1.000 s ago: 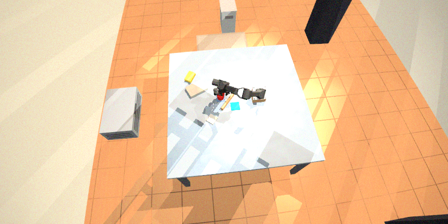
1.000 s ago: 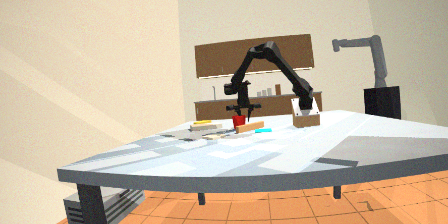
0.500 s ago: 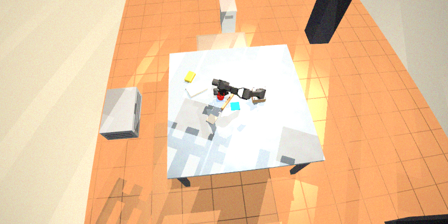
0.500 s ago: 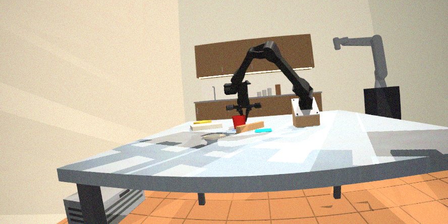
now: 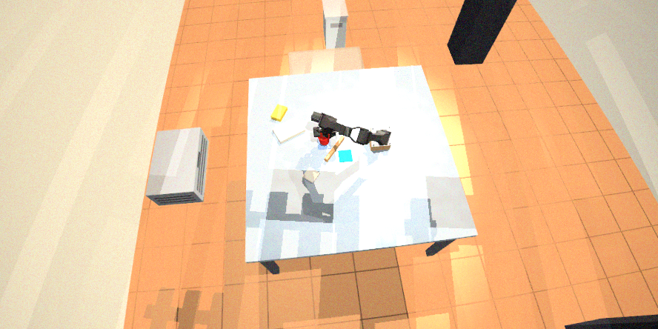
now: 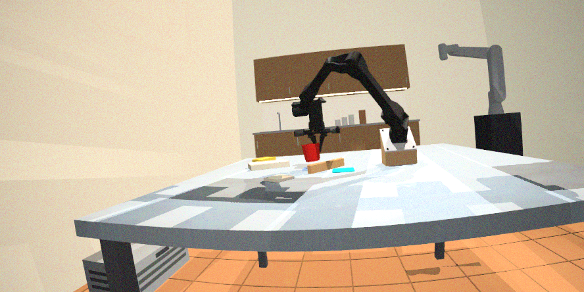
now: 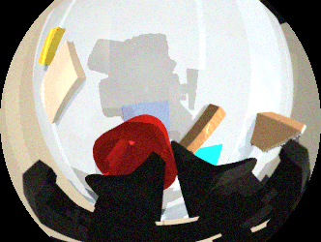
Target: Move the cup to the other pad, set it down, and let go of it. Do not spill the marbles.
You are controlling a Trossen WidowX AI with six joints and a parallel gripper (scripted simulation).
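My gripper tip is 10 cm to the right of the cyan pad, 10 cm past it and 7 cm above it. Round my gripper tip: wooden stick (6 cm below, 5 cm to the left, 3 cm behind); then red cup (3 cm ahead); then small tan piece (21 cm to the left, 13 cm ahead, 6 cm below).
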